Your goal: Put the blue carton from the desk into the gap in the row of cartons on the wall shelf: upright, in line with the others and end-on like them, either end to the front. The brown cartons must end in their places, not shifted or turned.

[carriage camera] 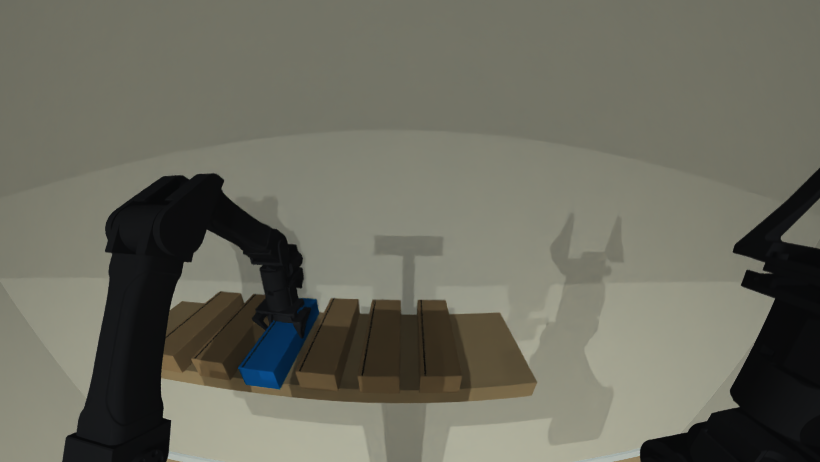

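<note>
The blue carton [269,350] lies lengthwise in the gap of the row on the wall shelf [487,344], end-on like its neighbours. Two brown cartons [203,324] [229,344] are on its left and three brown cartons [328,344] [381,344] [438,344] on its right. Its front end appears slightly nearer the shelf's front edge than theirs. Narrow spaces show on both sides. Whether its underside touches the shelf is hidden. My left gripper [282,328] is shut on the blue carton from above, toward its rear half. My right gripper [771,227] is partly in view at the right edge, open, away from the shelf.
The wall rises behind the shelf and carries shadows of both arms. My left arm [134,321] stands in front of the shelf's left end and hides part of it. The shelf's bare right end lies beyond the last brown carton. My right arm fills the lower right corner.
</note>
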